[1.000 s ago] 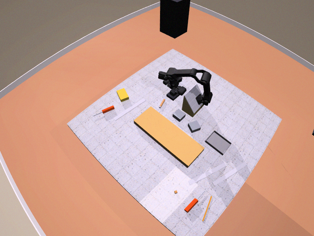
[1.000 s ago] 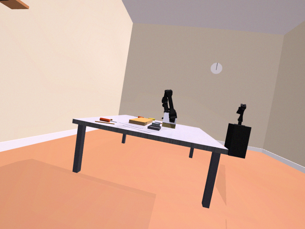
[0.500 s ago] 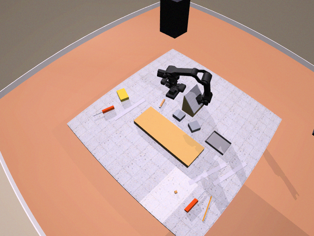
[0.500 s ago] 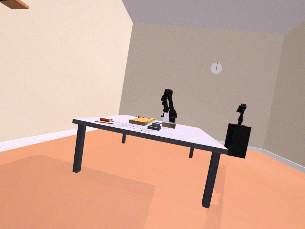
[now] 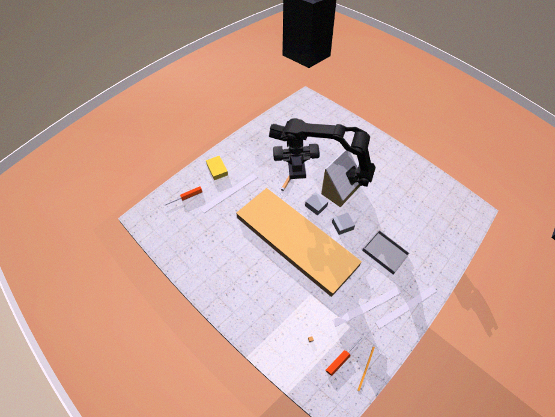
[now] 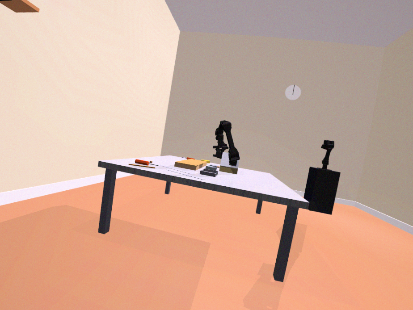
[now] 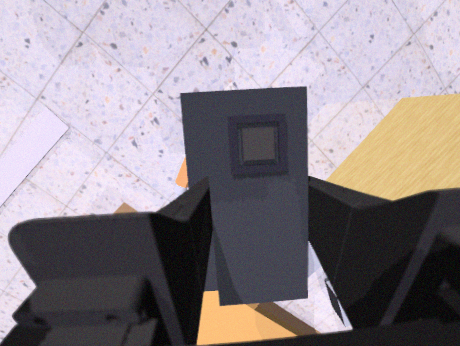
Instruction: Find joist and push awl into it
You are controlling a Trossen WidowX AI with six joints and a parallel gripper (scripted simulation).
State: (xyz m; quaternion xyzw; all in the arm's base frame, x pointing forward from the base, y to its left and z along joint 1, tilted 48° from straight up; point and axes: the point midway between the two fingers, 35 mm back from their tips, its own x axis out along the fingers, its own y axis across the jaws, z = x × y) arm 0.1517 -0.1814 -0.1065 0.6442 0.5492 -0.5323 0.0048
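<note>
Now: gripper tip 6 cm short of the awl, 1 cm to the left of it and 12 cm above it. Also, from my gripper tip: stud finder 1 cm to the right, 2 cm above; grey tray 2 cm ahead, 52 cm to the left, 12 cm below; yellow block 20 cm ahead, 32 cm to the right, 11 cm below.
</note>
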